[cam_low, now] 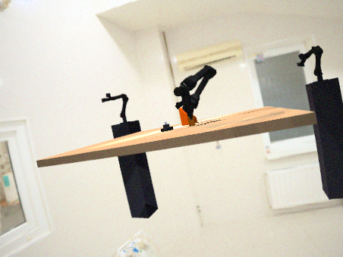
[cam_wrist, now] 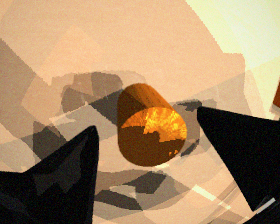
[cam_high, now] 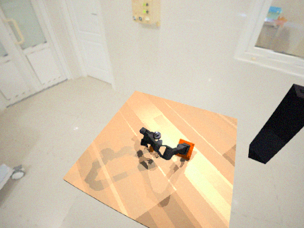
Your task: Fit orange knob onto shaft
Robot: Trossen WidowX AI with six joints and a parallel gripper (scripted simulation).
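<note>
Right now the orange knob is right at my gripper tip. Also, from my gripper tip: dark round pedestal 4 cm ahead, 16 cm to the right, 1 cm below.
</note>
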